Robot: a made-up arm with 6 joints. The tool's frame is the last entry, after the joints. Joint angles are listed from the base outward. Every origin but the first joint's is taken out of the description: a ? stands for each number. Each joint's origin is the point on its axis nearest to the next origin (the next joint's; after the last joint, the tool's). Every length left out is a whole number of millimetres.
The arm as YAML. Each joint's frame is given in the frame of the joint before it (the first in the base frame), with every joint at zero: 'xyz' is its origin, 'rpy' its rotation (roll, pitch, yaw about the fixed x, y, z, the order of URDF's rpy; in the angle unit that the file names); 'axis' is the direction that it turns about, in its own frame. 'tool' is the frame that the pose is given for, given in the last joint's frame.
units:
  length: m
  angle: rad
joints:
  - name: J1
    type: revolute
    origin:
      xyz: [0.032, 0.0, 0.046]
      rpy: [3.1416, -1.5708, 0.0]
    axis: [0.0, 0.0, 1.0]
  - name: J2
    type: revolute
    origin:
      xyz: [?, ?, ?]
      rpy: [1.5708, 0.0, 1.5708]
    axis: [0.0, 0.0, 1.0]
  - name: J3
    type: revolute
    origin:
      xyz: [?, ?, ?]
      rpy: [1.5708, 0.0, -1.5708]
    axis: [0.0, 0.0, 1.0]
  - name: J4
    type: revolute
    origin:
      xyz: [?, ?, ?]
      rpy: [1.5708, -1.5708, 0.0]
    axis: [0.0, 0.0, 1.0]
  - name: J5
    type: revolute
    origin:
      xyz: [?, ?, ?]
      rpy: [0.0, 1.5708, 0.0]
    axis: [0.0, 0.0, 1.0]
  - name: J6
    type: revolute
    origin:
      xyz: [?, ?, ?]
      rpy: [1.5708, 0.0, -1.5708]
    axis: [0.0, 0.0, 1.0]
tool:
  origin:
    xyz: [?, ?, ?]
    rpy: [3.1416, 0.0, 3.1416]
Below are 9 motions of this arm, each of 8 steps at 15 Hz.
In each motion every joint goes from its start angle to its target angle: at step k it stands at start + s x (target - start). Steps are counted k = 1, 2, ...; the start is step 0. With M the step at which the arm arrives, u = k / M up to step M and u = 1 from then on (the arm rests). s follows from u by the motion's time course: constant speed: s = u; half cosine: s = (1 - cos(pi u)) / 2; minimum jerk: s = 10 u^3 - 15 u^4 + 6 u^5.
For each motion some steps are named. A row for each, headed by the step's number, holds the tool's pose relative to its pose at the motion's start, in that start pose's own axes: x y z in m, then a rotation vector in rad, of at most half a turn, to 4 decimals.
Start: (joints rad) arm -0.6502 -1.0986 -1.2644 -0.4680 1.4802 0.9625
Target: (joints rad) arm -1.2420 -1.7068 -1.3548 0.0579 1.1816 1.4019
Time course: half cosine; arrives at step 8
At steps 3, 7, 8:
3: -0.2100 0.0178 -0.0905 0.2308 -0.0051 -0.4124
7: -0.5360 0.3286 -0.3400 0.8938 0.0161 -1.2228
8: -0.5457 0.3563 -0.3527 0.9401 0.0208 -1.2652

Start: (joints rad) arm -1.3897 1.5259 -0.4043 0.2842 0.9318 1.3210
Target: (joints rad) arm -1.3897 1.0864 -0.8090 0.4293 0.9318 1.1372
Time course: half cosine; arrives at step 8
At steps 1, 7, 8:
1: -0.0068 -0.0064 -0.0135 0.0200 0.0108 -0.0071
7: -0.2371 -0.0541 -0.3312 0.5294 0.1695 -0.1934
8: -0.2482 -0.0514 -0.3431 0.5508 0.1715 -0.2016

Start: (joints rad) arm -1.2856 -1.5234 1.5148 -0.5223 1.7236 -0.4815
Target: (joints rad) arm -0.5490 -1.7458 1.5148 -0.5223 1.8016 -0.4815
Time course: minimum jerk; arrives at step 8
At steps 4, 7, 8:
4: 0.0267 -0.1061 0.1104 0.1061 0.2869 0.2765
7: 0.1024 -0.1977 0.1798 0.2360 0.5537 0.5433
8: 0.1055 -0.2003 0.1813 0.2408 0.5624 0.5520

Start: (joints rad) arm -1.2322 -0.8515 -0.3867 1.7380 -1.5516 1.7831
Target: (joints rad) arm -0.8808 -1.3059 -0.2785 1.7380 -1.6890 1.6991
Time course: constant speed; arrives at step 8
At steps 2, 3, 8:
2: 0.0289 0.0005 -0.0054 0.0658 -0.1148 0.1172
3: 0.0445 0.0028 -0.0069 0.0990 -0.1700 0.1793
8: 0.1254 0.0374 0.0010 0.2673 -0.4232 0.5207

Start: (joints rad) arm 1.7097 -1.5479 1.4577 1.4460 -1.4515 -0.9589
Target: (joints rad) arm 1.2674 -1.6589 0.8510 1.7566 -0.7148 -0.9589
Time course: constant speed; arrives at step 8
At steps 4, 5, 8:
4: 0.0714 0.0406 0.0862 0.3177 0.2232 -0.5559
5: 0.0858 0.0345 0.1021 0.4216 0.2550 -0.6959
8: 0.0958 -0.0091 0.1318 0.7834 0.2794 -1.1063

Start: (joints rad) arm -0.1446 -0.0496 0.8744 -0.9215 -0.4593 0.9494
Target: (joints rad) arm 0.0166 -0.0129 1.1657 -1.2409 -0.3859 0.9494
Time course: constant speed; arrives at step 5
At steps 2, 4, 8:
2: 0.1277 -0.0402 -0.0159 0.0478 0.1921 0.1207
4: 0.2563 -0.0674 -0.0586 0.1028 0.3777 0.2483
8: 0.3187 -0.0754 -0.0894 0.1330 0.4679 0.3143

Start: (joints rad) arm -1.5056 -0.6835 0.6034 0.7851 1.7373 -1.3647
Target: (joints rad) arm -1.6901 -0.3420 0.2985 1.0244 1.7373 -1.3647
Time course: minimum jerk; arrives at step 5
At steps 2, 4, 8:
2: -0.0117 0.0311 -0.0488 -0.1565 -0.0363 0.0309
4: -0.0309 0.0701 -0.1428 -0.4436 -0.0728 0.1143
8: -0.0324 0.0724 -0.1510 -0.4685 -0.0736 0.1232

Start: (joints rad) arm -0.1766 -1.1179 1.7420 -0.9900 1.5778 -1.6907
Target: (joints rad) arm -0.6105 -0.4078 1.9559 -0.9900 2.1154 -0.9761
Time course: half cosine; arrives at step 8
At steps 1, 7, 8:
1: 0.0051 -0.0016 0.0081 0.0365 -0.0163 -0.0464
7: 0.0391 -0.0829 0.1073 1.0557 -0.3710 -0.8807
8: 0.0380 -0.0863 0.1067 1.1033 -0.3816 -0.8969

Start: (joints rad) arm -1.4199 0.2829 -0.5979 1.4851 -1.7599 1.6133
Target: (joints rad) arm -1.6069 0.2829 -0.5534 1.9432 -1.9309 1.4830
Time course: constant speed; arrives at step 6
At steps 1, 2, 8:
1: -0.0093 0.0017 -0.0143 0.0542 -0.0532 0.0507
2: -0.0174 0.0041 -0.0290 0.1087 -0.1073 0.1011
8: -0.0397 0.0219 -0.0878 0.3262 -0.3349 0.2975

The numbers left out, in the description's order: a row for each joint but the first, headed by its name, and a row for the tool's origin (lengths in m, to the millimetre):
J2: 0.115 0.094 0.0
J3: 0.267 -0.084 0.0
J4: 0.023 0.111 0.0
J5: -0.063 -0.076 0.0
J6: 0.179 -0.334 0.0
tool: -0.02 -0.089 0.0

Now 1 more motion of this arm.
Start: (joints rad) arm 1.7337 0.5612 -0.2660 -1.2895 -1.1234 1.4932
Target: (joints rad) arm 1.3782 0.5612 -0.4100 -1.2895 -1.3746 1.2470
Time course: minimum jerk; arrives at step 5
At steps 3, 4, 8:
3: 0.0842 0.1180 -0.0154 -0.0163 0.0543 0.2131
4: 0.1167 0.1616 -0.0302 -0.0173 0.0822 0.2924
8: 0.1240 0.1712 -0.0342 -0.0170 0.0889 0.3098

